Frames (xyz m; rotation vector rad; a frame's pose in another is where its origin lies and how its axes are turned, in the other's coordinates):
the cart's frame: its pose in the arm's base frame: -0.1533 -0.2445 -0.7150 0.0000 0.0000 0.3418
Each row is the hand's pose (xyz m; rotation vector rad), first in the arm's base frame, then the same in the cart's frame.
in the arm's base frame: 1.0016 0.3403 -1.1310 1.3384 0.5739 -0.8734
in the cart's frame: 1.2841 0.1639 -0.4160 1.4604 0.3484 -1.1494
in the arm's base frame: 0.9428 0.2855 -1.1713 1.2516 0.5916 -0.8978
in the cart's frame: 1.2103 0.1319 -0.4563 1.3763 0.3819 -1.1803
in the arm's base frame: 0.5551 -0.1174 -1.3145 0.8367 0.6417 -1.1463
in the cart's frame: 0.7100 -0.1177 -0.5995 0.9707 0.5095 -1.4535
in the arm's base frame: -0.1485 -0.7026 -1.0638 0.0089 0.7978 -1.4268
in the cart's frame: -0.1490 -0.4332 -0.3488 0.1515 0.8231 -1.7485
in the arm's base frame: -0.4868 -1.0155 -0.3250 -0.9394 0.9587 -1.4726
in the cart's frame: -0.5726 -0.6146 0.3900 -0.8017 1.1610 -1.7560
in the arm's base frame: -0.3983 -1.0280 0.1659 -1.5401 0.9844 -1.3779
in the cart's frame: -0.4934 -0.6561 0.8809 -1.4157 1.2917 -1.6090
